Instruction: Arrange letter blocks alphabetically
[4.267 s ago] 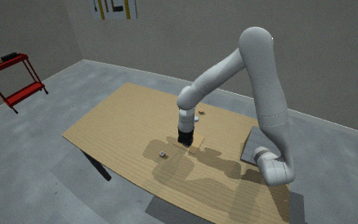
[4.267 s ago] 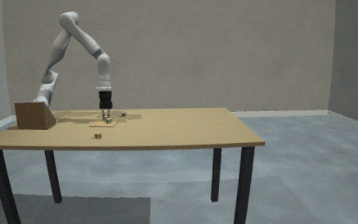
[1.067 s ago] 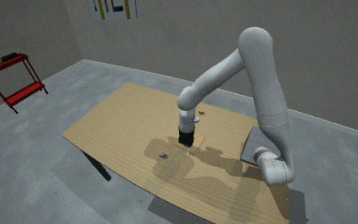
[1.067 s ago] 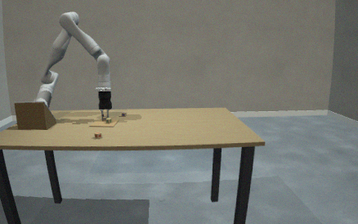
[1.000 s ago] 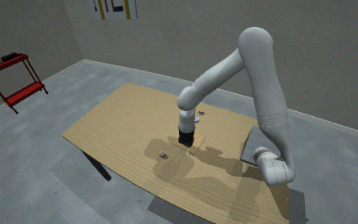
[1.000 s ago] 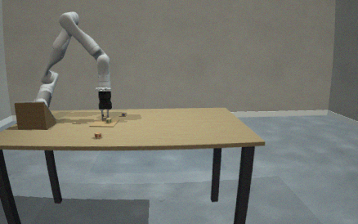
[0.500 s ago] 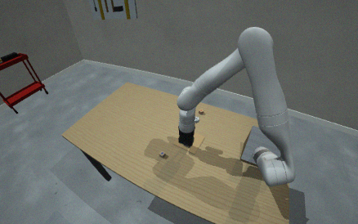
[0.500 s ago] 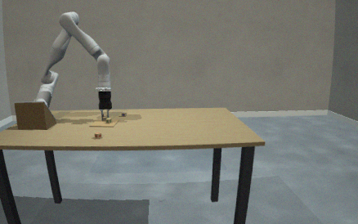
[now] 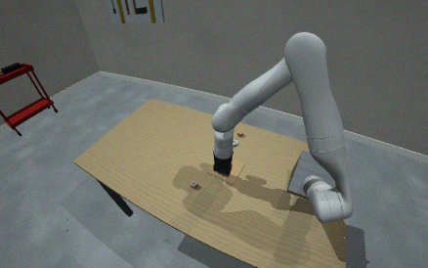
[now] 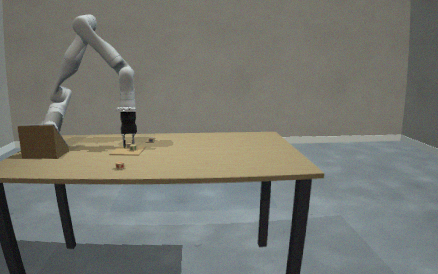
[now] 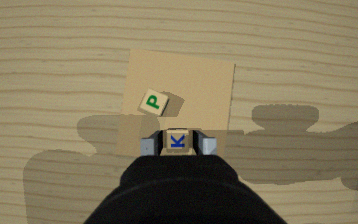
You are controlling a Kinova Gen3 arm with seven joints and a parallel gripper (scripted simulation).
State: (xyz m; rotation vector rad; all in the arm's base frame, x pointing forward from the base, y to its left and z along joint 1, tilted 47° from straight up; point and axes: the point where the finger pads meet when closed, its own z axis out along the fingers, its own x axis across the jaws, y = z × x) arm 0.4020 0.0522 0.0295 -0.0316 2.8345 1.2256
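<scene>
The green P block is 3 cm ahead of my hand, 4 cm to the right of it and 1 cm below it. Round my hand: blue K block (1 cm below); then tan mat (4 cm to the right, 2 cm below); then blue R block (10 cm ahead, 12 cm to the left, 1 cm below).
</scene>
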